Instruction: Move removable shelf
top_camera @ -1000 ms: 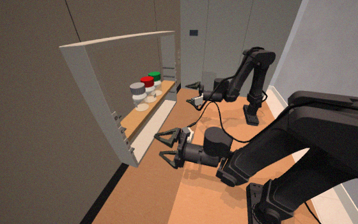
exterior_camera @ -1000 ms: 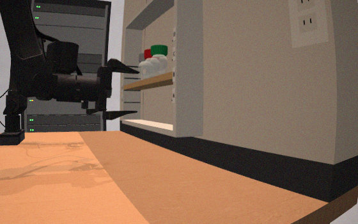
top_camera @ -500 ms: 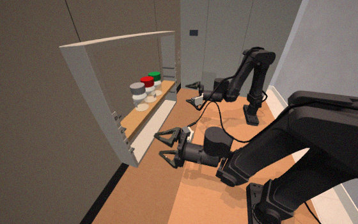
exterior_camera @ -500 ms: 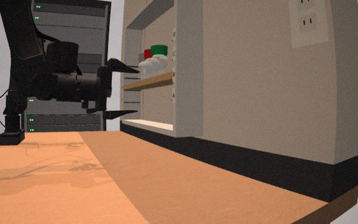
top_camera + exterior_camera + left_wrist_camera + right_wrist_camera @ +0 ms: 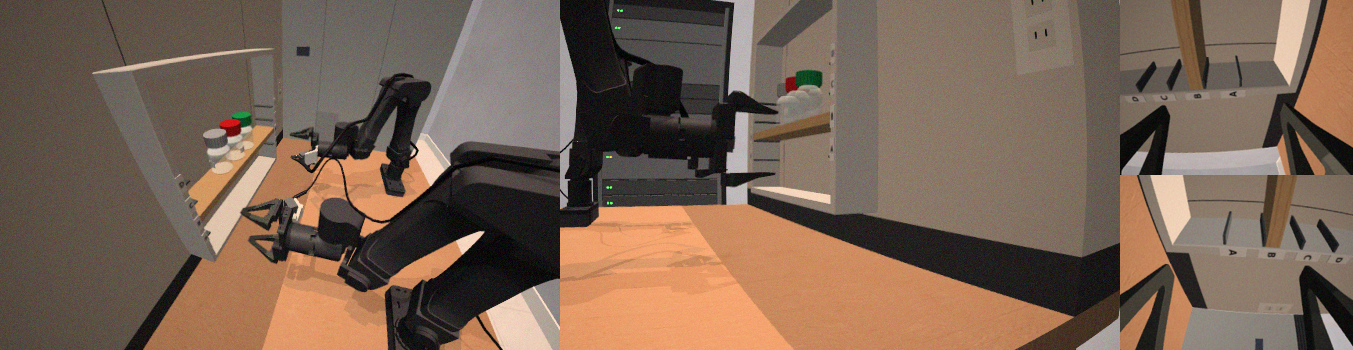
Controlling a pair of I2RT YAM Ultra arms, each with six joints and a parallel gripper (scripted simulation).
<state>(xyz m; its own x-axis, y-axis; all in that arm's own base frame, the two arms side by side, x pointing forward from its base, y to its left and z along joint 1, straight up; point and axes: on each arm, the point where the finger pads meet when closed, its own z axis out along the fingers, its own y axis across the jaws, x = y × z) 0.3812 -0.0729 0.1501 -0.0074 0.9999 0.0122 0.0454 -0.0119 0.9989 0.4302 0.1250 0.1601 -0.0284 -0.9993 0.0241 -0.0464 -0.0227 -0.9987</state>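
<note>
Right now the grey-capped bottle is 130 mm ahead of my left hand, 110 mm to the right of it and 100 mm above it. Also, from my left hand: green-capped bottle (140 mm ahead, 240 mm to the right, 100 mm above); then wall rack (140 mm ahead, 180 mm to the right, 100 mm above); then wooden shelf (140 mm ahead, 180 mm to the right, 40 mm above).
The green-capped bottle lies 140 mm to the left of my right hand, 110 mm ahead of it and 100 mm above it. The rest, counted from my right hand: wall rack: 200 mm to the left, 110 mm ahead, 100 mm above; wooden shelf: 200 mm to the left, 110 mm ahead, 40 mm above; grey-capped bottle: 270 mm to the left, 110 mm ahead, 100 mm above.
</note>
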